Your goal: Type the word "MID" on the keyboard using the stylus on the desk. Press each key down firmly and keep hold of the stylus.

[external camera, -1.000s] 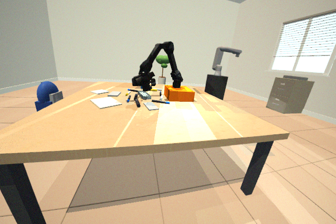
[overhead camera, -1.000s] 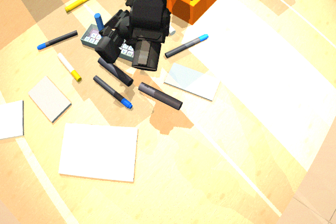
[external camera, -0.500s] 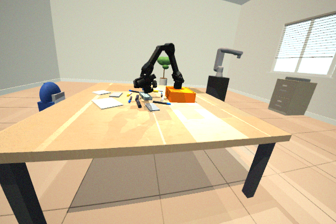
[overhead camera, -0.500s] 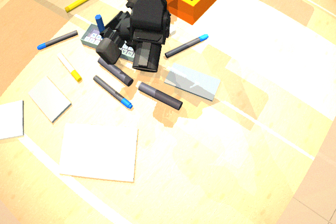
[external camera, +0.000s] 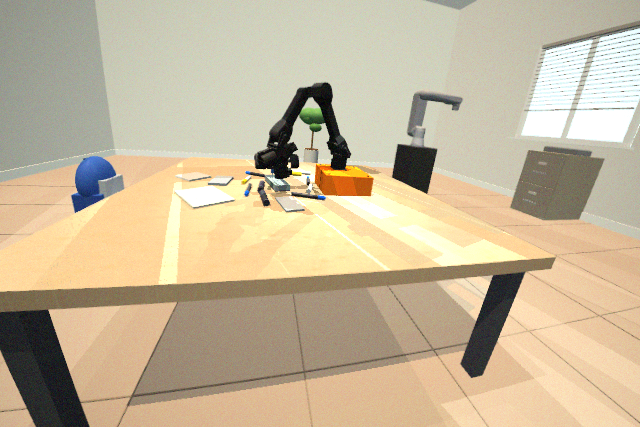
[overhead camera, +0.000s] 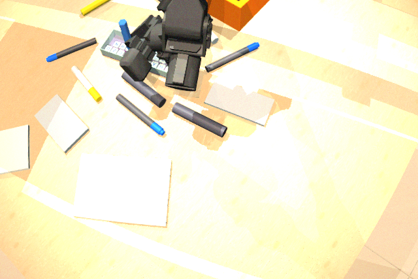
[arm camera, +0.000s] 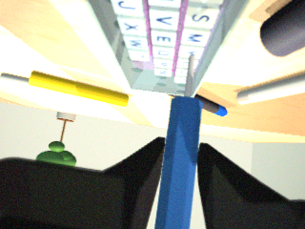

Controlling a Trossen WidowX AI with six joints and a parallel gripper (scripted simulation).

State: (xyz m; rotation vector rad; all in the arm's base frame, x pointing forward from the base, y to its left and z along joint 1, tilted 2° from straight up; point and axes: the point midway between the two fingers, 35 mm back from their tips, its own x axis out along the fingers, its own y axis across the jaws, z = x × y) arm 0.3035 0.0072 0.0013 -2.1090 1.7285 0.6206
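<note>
My gripper tip is now 12 cm short of the yellow-tipped pen, 7 cm above it and 4 cm to the left of it. Also, from my gripper tip: blue stylus (1 cm below); yellow pen (21 cm to the right, 10 cm behind, 7 cm below).
</note>
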